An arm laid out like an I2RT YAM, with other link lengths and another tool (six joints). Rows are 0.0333 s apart.
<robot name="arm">
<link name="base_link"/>
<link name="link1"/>
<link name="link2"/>
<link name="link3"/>
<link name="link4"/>
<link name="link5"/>
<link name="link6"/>
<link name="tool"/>
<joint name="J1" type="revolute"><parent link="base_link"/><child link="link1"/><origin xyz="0 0 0.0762" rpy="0 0 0"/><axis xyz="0 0 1"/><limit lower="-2.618" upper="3.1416"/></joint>
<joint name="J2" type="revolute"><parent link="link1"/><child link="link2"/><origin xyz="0.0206 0.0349 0.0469" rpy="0 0 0"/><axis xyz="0 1 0"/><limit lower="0" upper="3.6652"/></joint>
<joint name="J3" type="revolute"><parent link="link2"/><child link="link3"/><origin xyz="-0.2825 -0.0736 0" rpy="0 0 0"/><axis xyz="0 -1 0"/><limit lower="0" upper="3.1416"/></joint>
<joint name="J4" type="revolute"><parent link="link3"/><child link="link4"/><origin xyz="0.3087 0.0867 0.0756" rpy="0 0 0"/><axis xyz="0 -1 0"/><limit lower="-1.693" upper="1.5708"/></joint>
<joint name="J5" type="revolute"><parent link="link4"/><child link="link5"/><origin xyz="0.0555 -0.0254 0.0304" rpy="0 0 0"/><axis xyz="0 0 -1"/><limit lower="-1.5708" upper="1.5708"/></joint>
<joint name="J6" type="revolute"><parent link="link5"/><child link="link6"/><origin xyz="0.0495 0 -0.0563" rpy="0 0 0"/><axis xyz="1 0 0"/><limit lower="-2.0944" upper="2.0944"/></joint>
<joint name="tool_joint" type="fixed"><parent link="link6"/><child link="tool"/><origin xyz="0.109 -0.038 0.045" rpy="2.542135 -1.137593 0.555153"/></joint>
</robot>
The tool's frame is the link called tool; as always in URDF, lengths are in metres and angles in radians.
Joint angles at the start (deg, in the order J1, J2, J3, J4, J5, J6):
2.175 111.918 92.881 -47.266 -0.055 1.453
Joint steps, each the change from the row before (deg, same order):
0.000 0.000 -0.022 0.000 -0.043 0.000
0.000 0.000 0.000 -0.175 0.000 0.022
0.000 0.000 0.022 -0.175 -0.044 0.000
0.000 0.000 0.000 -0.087 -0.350 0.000
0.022 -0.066 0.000 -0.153 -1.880 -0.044
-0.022 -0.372 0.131 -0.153 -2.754 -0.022
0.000 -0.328 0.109 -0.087 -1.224 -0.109
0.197 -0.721 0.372 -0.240 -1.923 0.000
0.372 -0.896 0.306 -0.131 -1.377 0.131
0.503 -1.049 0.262 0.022 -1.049 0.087
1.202 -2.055 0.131 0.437 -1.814 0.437
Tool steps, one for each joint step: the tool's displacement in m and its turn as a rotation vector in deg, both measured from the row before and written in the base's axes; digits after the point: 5 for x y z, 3 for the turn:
-0.00008 0.00012 -0.00019 0.039 0.023 0.017
-0.00059 -0.00004 -0.00032 0.002 0.175 -0.020
-0.00049 0.00010 -0.00018 0.035 0.154 0.017
-0.00023 0.00096 -0.00037 0.318 0.099 0.138
-0.00028 0.00547 -0.00072 1.706 0.151 0.804
-0.00003 0.00754 0.00282 2.531 -0.255 1.090
-0.00002 0.00354 0.00323 1.090 -0.320 0.591
-0.00014 0.00731 0.00833 1.785 -0.783 0.988
-0.00063 0.00732 0.00986 1.346 -0.991 0.843
-0.00083 0.00766 0.01139 1.045 -1.265 0.894
-0.00290 0.01607 0.02027 1.965 -2.408 1.689

